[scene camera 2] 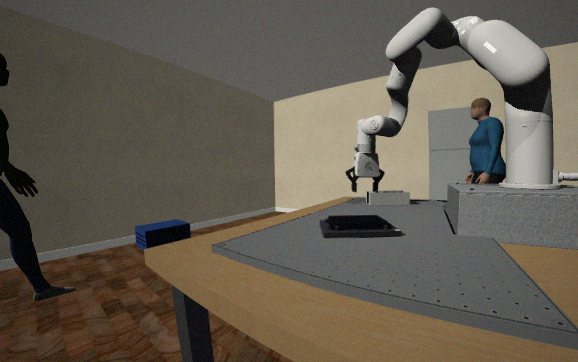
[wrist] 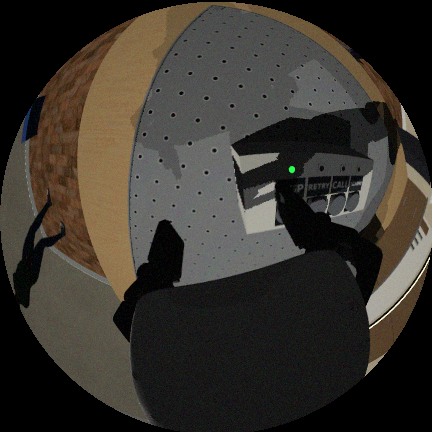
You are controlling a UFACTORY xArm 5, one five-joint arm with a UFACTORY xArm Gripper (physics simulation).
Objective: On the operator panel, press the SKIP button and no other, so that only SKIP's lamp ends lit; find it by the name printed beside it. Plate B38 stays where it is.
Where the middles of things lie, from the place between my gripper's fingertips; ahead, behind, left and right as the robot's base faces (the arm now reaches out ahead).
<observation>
Right now the flat black tray-like object [scene camera 2: 360, 222] is 40 cm to the left of my hand, 8 cm behind it and 3 cm below it.
</observation>
